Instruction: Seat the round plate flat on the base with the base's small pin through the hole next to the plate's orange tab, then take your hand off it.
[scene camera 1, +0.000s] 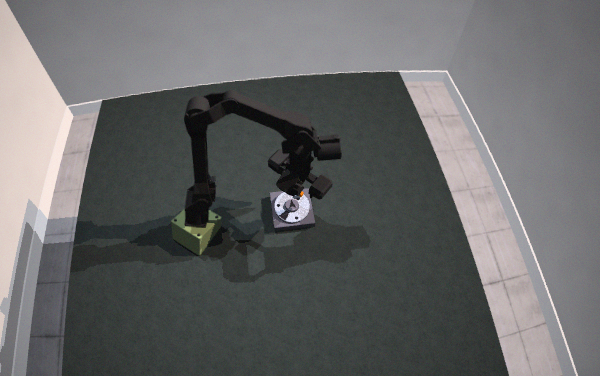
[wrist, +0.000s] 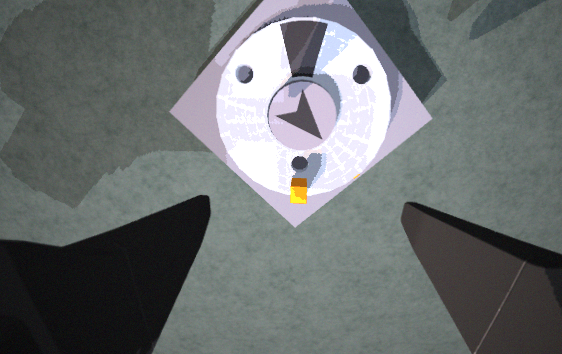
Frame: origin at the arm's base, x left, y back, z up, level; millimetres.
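Where they show: gripper, fingertip midpoint: (wrist: 306, 208); arm's base at its link origin: (scene camera 1: 196, 218).
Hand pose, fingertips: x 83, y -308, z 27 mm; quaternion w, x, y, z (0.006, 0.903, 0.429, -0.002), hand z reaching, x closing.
Note:
Each offset is from my fingertips to the centre of the thing. "*": to the spot under its first point. Level surfaces: height alone.
The round white plate @[dz -49, dx -28, dy +20 mm] (scene camera 1: 285, 199) (wrist: 247, 125) lies on the square grey-purple base @[dz -67, dx -27, dy +21 mm] (scene camera 1: 295, 225) (wrist: 192, 111), around its raised centre with a dark arrow. Its orange tab @[dz -43, dx +8, dy -8 mm] (scene camera 1: 301, 194) (wrist: 299, 194) points toward my gripper side in the wrist view. The hole beside the tab @[* dz -64, dx -1, dy +0 mm] (wrist: 299, 162) looks dark; I cannot tell whether the small pin is in it. Two other round holes and a dark wedge-shaped opening show in the plate. Whether the plate sits fully flush is unclear. My gripper (scene camera 1: 304, 190) (wrist: 306, 208) is open and empty above the tab side, its fingertips wide apart and clear of the plate.
A small orange mark @[* dz -63, dx +32, dy +27 mm] (wrist: 356, 176) shows at the plate's edge, right of the tab. The arm's green mount (scene camera 1: 200, 245) stands left of the base in the scene view. Arm shadows fall across the dark mat @[dz -88 mm] (scene camera 1: 300, 320). Pale tiles and walls lie beyond the mat.

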